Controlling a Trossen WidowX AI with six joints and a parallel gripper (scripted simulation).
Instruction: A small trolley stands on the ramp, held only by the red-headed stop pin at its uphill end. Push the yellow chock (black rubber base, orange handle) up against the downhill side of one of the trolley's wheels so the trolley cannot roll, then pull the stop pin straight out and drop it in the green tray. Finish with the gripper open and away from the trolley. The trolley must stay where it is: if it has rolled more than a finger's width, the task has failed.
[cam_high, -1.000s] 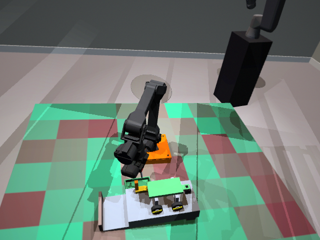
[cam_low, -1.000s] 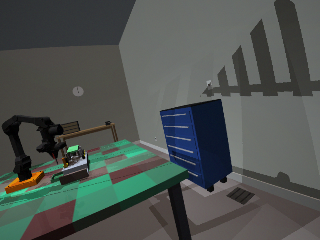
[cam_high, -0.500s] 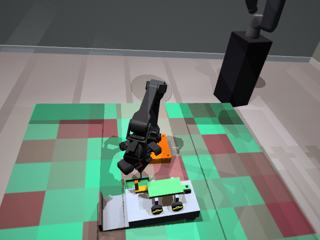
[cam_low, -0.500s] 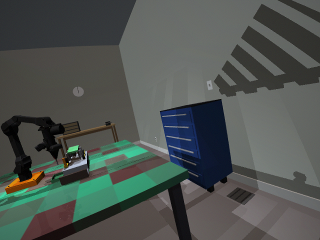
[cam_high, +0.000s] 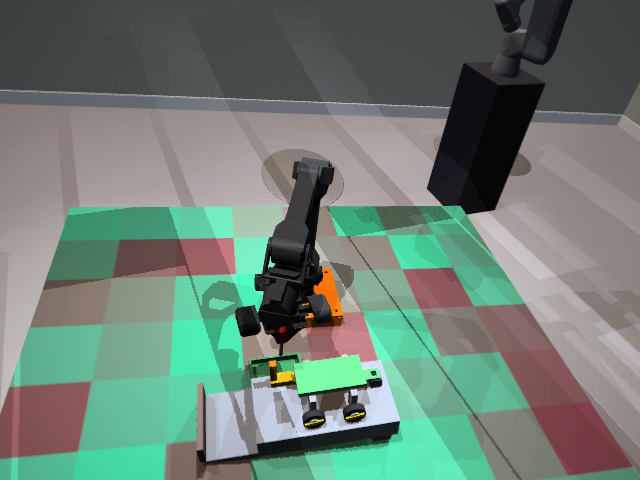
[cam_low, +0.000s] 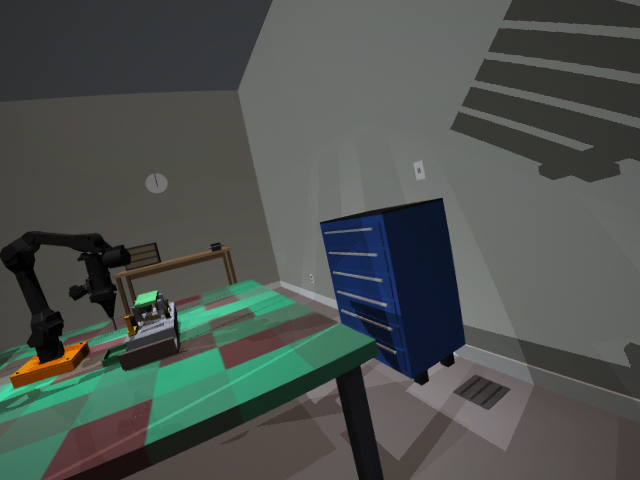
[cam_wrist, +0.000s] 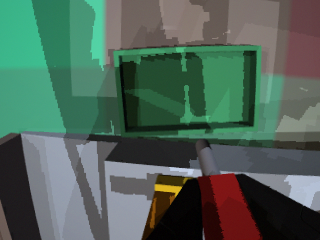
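Now: the green tray 14 cm below my gripper tip and 2 cm behind it. The rest, counted from my gripper tip: red-headed stop pin right at my gripper tip; trolley 12 cm ahead, 6 cm to the left, 2 cm below; yellow chock 5 cm below, 5 cm ahead, 1 cm to the right.
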